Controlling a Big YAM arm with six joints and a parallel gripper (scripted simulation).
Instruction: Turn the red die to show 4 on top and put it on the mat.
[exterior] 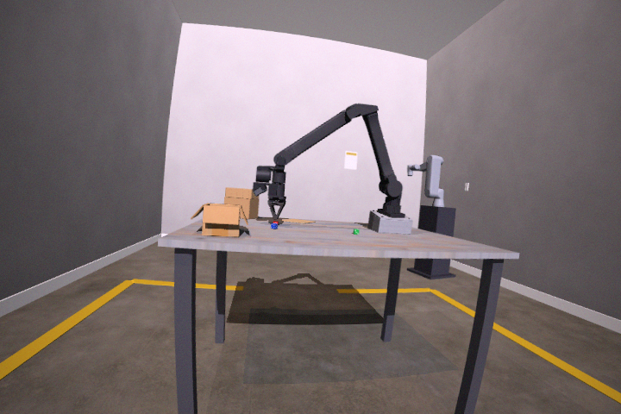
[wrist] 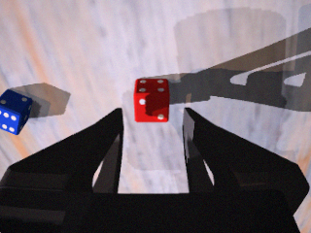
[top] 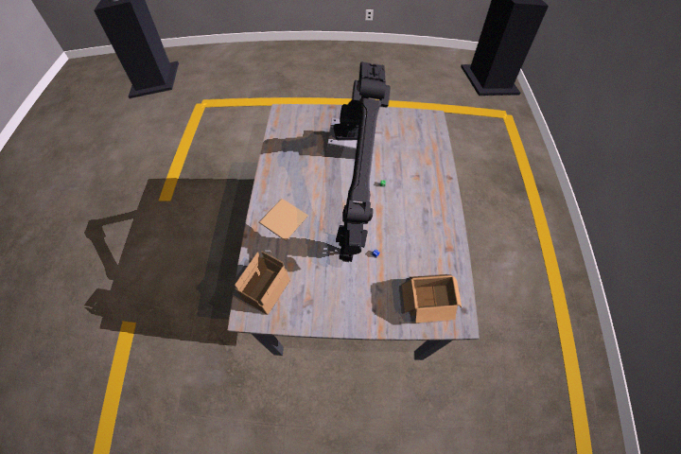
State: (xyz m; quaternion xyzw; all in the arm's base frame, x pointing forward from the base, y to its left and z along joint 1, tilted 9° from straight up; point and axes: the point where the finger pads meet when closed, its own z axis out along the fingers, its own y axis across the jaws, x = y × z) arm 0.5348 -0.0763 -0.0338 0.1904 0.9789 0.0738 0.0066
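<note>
My hand is 3 cm above the red die. Also, from my hand: blue die: 9 cm to the left, 3 cm below, 3 cm ahead; tan mat: 24 cm to the right, 18 cm behind, 4 cm below; cardboard box: 32 cm to the right, 11 cm ahead, 3 cm above.
</note>
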